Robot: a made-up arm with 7 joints.
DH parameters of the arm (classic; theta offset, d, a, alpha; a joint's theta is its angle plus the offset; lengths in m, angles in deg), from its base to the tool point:
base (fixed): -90 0.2 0 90
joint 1: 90 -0.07 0.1 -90
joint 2: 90 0.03 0.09 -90
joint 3: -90 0.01 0.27 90
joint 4: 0 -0.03 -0.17 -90
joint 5: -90 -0.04 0.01 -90
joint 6: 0 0.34 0.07 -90
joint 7: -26.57 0 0.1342 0
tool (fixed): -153.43 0.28 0 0
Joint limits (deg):
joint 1: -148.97..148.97
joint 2: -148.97..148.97
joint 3: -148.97..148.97
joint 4: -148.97..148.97
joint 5: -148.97..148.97
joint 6: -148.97..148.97
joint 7: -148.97..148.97
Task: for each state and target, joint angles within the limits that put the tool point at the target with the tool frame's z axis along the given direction. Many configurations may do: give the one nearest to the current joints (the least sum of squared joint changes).
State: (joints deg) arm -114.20 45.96 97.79 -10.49 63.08 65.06 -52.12
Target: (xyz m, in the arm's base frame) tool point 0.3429 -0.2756 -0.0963 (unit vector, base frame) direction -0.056 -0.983 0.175
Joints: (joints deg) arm -82.62 85.51 131.21 -45.47 40.58 55.01 -16.56
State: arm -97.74 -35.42 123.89 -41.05 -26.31 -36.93 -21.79
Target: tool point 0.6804 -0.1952 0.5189 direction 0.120 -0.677 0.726
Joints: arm -75.53 -4.89 115.95 14.11 -24.84 -38.39 -9.50
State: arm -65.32 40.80 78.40 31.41 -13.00 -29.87 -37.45
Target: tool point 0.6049 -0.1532 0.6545 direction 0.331 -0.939 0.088
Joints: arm -89.27 29.24 61.15 -5.26 -8.43 -8.65 -43.95
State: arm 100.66 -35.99 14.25 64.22 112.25 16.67 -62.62
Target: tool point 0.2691 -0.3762 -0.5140 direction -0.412 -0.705 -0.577
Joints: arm 133.73 -40.62 -26.83 90.12 70.79 11.38 -54.64
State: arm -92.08 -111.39 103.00 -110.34 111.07 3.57 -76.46
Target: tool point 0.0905 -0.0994 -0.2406 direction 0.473 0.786 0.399
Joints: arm -98.64 -123.66 99.13 -133.71 80.68 -48.15 -82.35
